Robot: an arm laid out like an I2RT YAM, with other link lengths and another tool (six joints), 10 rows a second.
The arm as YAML. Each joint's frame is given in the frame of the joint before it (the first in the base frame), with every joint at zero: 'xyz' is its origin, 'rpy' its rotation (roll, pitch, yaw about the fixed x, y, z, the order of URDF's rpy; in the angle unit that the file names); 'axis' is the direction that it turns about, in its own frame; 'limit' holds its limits. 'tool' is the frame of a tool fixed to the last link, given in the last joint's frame.
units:
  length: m
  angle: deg
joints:
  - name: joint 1
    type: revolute
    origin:
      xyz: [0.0, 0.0, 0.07]
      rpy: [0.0, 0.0, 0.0]
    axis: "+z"
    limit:
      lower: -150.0
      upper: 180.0
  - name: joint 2
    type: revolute
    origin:
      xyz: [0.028, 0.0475, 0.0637]
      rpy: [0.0, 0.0, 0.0]
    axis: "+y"
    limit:
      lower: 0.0
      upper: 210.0
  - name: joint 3
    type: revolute
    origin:
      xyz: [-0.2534, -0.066, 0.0]
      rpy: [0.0, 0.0, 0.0]
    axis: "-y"
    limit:
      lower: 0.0
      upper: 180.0
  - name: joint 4
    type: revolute
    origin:
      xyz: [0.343, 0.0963, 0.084]
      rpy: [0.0, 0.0, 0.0]
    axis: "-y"
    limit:
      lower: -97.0
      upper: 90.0
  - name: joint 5
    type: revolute
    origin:
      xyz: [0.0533, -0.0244, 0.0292]
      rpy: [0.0, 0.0, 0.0]
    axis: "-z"
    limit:
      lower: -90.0
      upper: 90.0
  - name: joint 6
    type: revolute
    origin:
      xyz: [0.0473, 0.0, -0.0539]
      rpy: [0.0, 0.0, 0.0]
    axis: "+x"
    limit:
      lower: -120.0
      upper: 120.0
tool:
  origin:
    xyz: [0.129, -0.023, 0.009]
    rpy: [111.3, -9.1, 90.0]
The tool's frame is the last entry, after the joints.
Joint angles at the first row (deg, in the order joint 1, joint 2, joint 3, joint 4, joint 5, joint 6):
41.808 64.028 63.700 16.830 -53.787 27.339
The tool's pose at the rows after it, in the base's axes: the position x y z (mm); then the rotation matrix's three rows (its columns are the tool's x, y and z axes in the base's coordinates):
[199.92 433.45 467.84], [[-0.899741 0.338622 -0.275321], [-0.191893 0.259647 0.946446], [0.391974 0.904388 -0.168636]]
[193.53 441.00 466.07], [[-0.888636 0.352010 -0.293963], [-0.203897 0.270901 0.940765], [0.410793 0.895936 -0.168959]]
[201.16 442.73 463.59], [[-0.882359 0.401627 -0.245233], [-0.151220 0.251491 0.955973], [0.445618 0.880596 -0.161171]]
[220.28 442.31 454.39], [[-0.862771 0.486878 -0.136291], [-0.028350 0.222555 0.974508], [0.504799 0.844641 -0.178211]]
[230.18 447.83 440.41], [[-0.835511 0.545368 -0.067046], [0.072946 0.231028 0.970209], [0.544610 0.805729 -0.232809]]
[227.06 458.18 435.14], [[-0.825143 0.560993 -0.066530], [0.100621 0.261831 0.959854], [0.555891 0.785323 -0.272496]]
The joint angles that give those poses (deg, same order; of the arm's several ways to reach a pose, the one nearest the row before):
42.983 64.728 64.068 17.457 -53.620 28.004
44.437 65.511 64.596 17.117 -52.972 28.587
45.142 65.379 64.420 15.858 -48.696 29.087
45.864 65.368 64.697 11.381 -40.750 28.593
47.439 66.750 66.307 5.726 -34.628 27.014
49.163 68.768 68.740 2.165 -32.663 25.845

